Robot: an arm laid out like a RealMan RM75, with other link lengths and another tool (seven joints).
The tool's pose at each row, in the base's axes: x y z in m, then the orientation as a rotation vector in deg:
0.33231 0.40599 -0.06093 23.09 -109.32 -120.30
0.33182 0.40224 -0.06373 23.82 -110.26 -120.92
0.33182 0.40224 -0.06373 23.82 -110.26 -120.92
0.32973 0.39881 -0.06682 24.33 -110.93 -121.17
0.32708 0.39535 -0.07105 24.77 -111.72 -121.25
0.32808 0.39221 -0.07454 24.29 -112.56 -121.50
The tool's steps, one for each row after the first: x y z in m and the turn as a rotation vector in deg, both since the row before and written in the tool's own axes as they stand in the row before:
0.00195 -0.00245 -0.00351 0.41 -0.50 -1.09
0.00000 0.00000 0.00000 0.00 0.00 0.00
0.00334 -0.00275 -0.00264 0.36 -0.26 -0.66
0.00395 -0.00385 -0.00255 0.48 -0.26 -0.56
0.00042 -0.00323 -0.00353 0.35 -0.74 -0.17

